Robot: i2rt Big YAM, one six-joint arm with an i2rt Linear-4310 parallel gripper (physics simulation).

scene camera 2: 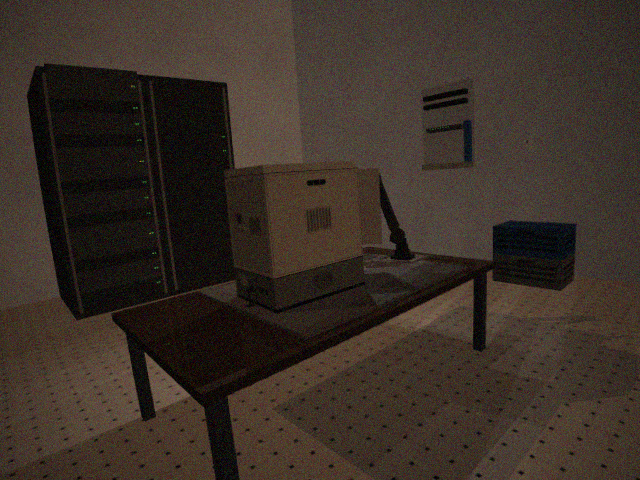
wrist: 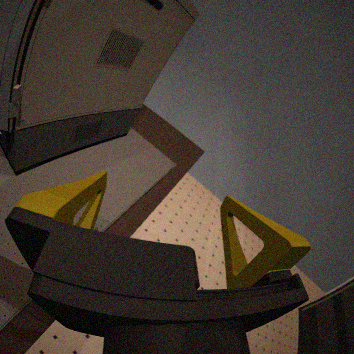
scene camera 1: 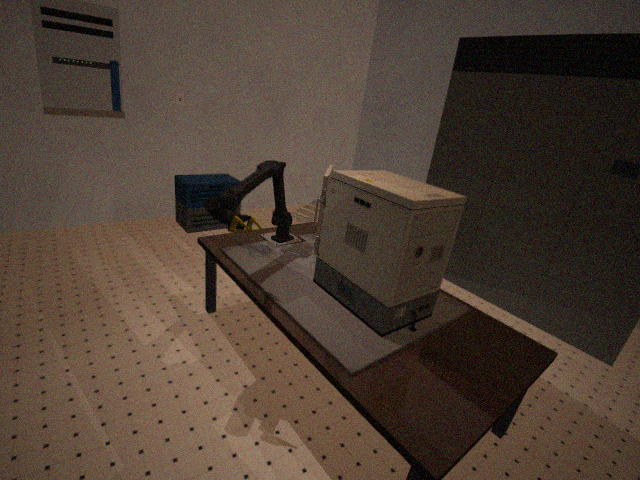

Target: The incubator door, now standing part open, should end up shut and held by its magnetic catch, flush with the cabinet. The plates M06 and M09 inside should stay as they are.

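Pixels of known places: gripper, fingertip midpoint: [wrist: 167, 190] [scene camera 1: 255, 230]; arm's base at its link origin: [scene camera 2: 402, 258] [scene camera 1: 282, 238].
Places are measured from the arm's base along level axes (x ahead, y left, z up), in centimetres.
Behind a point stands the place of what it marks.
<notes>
The beige incubator cabinet [scene camera 1: 361, 248] {x 75.9, y -27.5, z 29.7 cm} [scene camera 2: 315, 227] {x 80.2, y 4.4, z 29.8 cm} [wrist: 75, 75] {x 61.4, y -24.6, z 25.0 cm} stands upright on its grey base. Its door [scene camera 1: 324, 206] {x 49.7, y -22.6, z 38.7 cm} [scene camera 2: 370, 206] {x 32.1, y 0.1, z 33.1 cm} stands part open at the cabinet's arm-facing end; it is nearly edge-on in scene camera 1 and sticks out right of the cabinet in scene camera 2. My gripper [scene camera 1: 245, 223] {x 41.2, y -53.0, z 29.9 cm} [wrist: 167, 190] {x 41.2, y -53.0, z 29.9 cm} is open and empty, with its yellow fingers wide apart. It hangs near the table's far left end, apart from the cabinet and door. In scene camera 2 the gripper is hidden. The plates M06 and M09 do not show.
The cabinet stands on a grey mat [scene camera 1: 330, 320] {x 75.4, y -39.3, z 0.1 cm} on the brown table [scene camera 1: 429, 408] {x 124.1, y -47.2, z -1.2 cm} [scene camera 2: 206, 330] {x 124.0, y -12.5, z -1.2 cm}. The arm's base [scene camera 1: 282, 237] {x 3.0, y -2.8, z 2.6 cm} [scene camera 2: 402, 254] {x 3.7, y 1.9, z 3.0 cm} is at the table's far end. A blue and grey crate stack [scene camera 1: 199, 193] [scene camera 2: 534, 242] stands beyond. Dark racks [scene camera 2: 98, 134] stand behind.
</notes>
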